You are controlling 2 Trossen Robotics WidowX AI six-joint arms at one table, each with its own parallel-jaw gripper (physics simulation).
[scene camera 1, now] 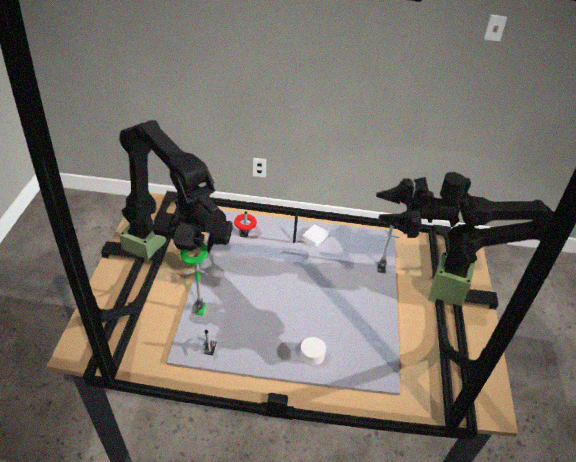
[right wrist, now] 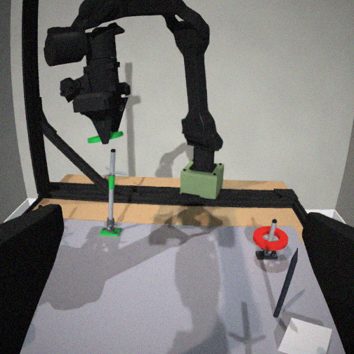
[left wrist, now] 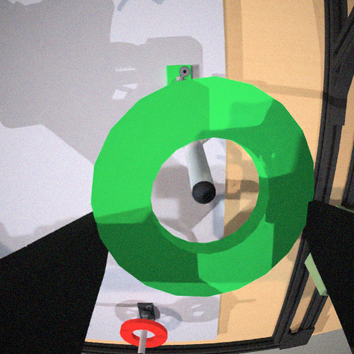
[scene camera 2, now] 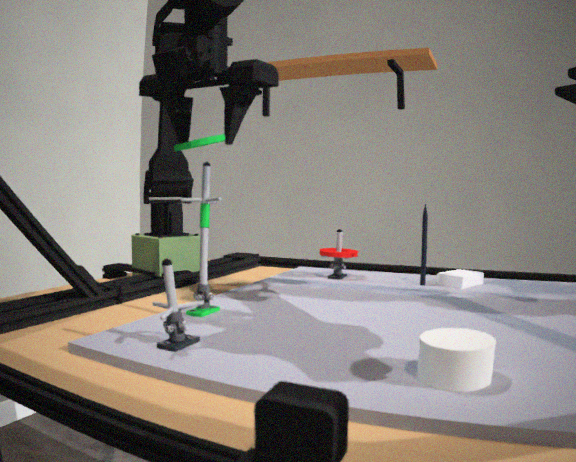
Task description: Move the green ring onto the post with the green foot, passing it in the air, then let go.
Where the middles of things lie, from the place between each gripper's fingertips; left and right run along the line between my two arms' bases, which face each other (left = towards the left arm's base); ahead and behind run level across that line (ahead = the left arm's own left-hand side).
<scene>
The white block [scene camera 2: 459, 278] is 180 mm ahead of my right hand, 150 mm to the left of it and 300 mm below it. The rest, counted from my right hand: short post [scene camera 2: 174, 313] 310 mm behind, 390 mm to the left, 260 mm below; green ring [left wrist: 158, 124] 170 mm behind, 440 mm to the left, 90 mm below.
My left hand is 1 cm past the green ring. Round my left hand: short post 15 cm behind, 6 cm to the right, 16 cm below; then white block 34 cm ahead, 29 cm to the right, 21 cm below.
</scene>
